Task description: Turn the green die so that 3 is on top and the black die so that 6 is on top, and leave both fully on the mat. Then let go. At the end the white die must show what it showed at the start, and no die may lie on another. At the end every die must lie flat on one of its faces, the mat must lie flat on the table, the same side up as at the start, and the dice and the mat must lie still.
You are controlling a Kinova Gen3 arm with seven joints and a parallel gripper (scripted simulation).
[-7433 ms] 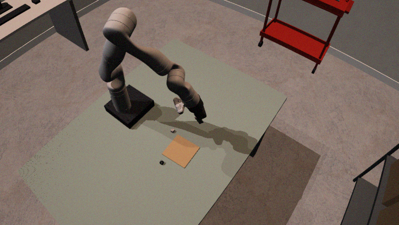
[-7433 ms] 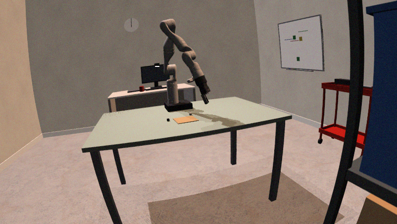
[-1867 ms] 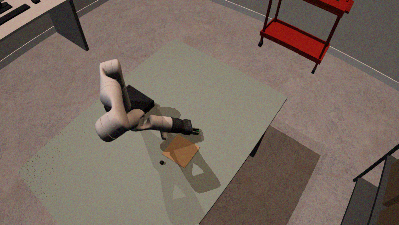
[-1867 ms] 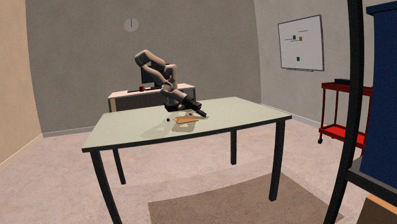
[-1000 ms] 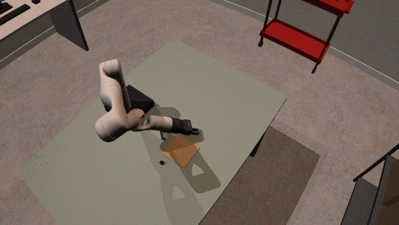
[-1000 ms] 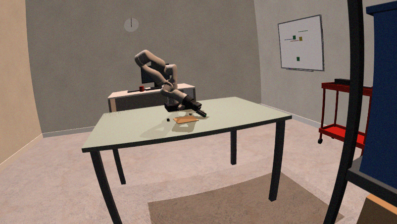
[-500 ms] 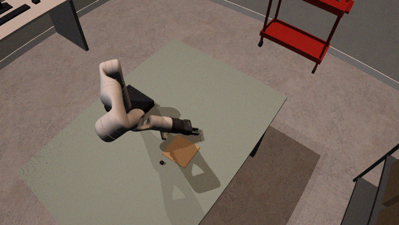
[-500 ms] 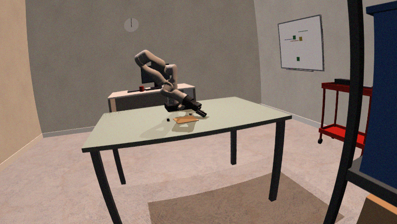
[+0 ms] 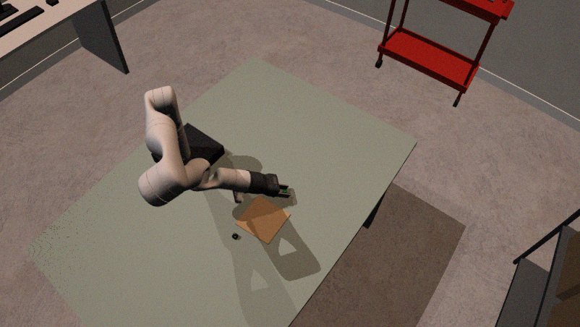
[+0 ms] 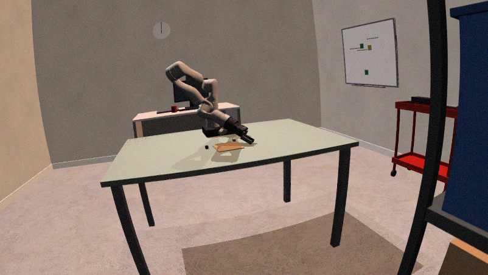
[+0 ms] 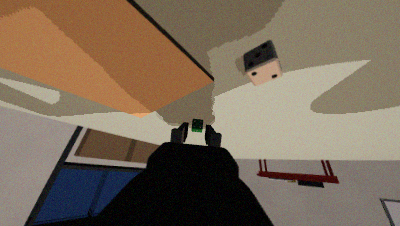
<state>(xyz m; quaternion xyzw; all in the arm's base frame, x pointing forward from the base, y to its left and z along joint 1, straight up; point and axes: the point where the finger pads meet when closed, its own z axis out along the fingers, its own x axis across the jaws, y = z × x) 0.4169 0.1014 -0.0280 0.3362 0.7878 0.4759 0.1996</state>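
Now: hand 10 mm above the green die. The rest, counted from my hand: white die 110 mm behind, 60 mm to the right, 10 mm below; then black die 240 mm to the right, 40 mm behind, 10 mm below; then orange mat 130 mm to the right, 20 mm below.
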